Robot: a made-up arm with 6 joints. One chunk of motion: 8 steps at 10 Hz.
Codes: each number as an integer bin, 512 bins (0 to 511) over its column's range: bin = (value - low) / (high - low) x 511, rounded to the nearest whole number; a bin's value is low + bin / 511 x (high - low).
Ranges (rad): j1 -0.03..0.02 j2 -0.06..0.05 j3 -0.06..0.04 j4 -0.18..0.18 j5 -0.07..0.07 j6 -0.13..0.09
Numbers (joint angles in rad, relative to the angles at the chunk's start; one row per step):
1: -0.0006 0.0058 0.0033 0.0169 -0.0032 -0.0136
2: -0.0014 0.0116 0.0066 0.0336 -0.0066 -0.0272
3: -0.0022 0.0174 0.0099 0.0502 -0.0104 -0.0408
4: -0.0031 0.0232 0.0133 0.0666 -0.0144 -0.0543
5: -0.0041 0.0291 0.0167 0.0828 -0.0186 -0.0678
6: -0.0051 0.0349 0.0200 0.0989 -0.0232 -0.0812
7: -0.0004 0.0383 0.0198 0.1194 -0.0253 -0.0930
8: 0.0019 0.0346 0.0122 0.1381 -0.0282 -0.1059
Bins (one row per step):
1: 300 306 323 279 244 270
2: 292 333 340 303 231 239
3: 284 360 357 327 218 207
4: 275 387 375 350 203 176
5: 265 414 392 373 188 144
6: 254 441 409 396 171 113
7: 303 457 408 425 163 86
8: 326 439 369 452 153 56

